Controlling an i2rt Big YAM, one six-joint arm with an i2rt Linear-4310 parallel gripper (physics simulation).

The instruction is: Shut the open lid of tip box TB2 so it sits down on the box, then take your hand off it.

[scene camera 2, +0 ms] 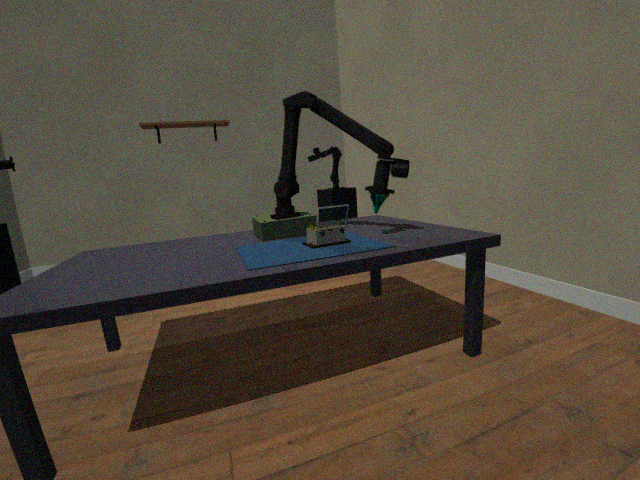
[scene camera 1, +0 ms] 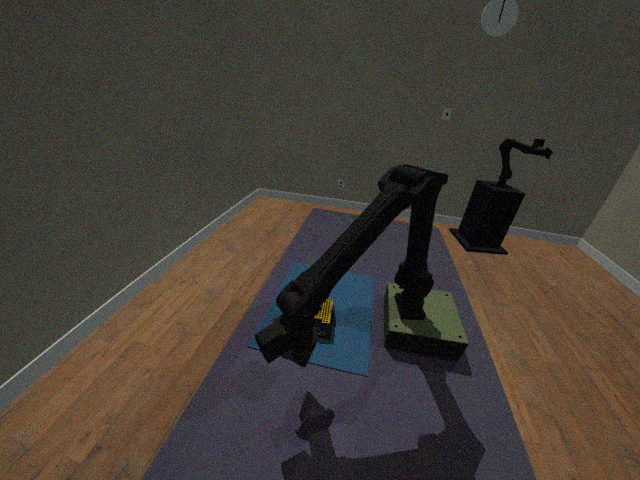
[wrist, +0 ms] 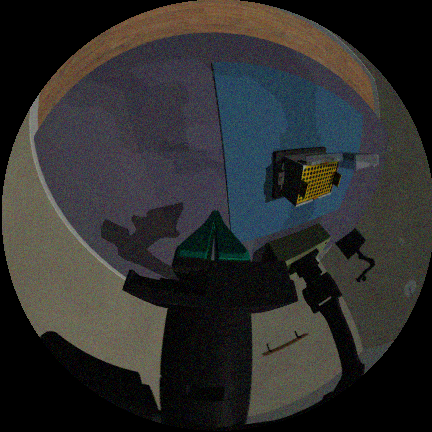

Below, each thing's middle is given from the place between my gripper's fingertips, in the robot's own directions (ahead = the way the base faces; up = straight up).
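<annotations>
Blue mat [scene camera 1: 348,350]: my hand 50 mm past it, 90 mm above it, 280 mm to the left of it.
</annotations>
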